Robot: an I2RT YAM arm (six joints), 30 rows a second.
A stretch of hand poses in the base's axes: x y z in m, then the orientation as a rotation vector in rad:
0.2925, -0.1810, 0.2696, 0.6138, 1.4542, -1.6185
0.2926, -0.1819, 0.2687, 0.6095, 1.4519, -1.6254
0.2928, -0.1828, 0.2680, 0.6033, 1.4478, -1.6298
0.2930, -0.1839, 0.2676, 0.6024, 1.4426, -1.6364
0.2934, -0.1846, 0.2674, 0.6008, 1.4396, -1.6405
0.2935, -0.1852, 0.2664, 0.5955, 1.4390, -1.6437
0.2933, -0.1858, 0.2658, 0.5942, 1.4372, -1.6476
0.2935, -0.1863, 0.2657, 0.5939, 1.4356, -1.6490
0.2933, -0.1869, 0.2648, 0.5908, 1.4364, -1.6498
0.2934, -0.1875, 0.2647, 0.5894, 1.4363, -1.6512
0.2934, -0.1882, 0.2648, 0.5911, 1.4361, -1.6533
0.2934, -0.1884, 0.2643, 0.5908, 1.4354, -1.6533
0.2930, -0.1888, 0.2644, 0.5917, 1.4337, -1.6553
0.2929, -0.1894, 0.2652, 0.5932, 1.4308, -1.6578
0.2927, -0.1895, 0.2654, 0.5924, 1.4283, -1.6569
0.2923, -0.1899, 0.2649, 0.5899, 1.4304, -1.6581
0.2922, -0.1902, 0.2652, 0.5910, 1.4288, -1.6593
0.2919, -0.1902, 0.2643, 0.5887, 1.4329, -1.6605
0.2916, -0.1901, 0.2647, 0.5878, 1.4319, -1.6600
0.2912, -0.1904, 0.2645, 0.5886, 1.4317, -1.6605
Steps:
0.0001, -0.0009, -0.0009, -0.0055, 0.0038, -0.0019
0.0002, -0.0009, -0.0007, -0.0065, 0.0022, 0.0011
0.0002, -0.0011, -0.0004, -0.0059, 0.0005, -0.0034
0.0004, -0.0007, -0.0002, -0.0039, 0.0009, -0.0015
0.0001, -0.0006, -0.0010, -0.0035, 0.0034, 0.0010
-0.0002, -0.0006, -0.0006, -0.0029, 0.0014, -0.0017
0.0002, -0.0005, -0.0001, -0.0016, -0.0001, -0.0006
-0.0002, -0.0006, -0.0009, -0.0009, 0.0022, 0.0012
0.0001, -0.0006, -0.0001, -0.0011, 0.0012, -0.0001
0.0000, -0.0007, 0.0001, -0.0002, 0.0002, -0.0024
0.0000, -0.0002, -0.0005, -0.0006, -0.0003, 0.0003
-0.0004, -0.0004, 0.0001, -0.0014, -0.0004, -0.0017
-0.0001, -0.0006, 0.0008, -0.0021, -0.0011, -0.0023
-0.0002, -0.0001, 0.0002, -0.0016, -0.0016, 0.0014
-0.0004, -0.0004, -0.0005, 0.0000, 0.0029, 0.0004
-0.0001, -0.0003, 0.0003, -0.0010, -0.0008, -0.0013
-0.0003, 0.0000, -0.0009, 0.0013, 0.0040, 0.0000
-0.0003, 0.0001, 0.0004, -0.0008, -0.0005, 0.0010
-0.0004, -0.0003, -0.0002, 0.0000, -0.0002, -0.0008

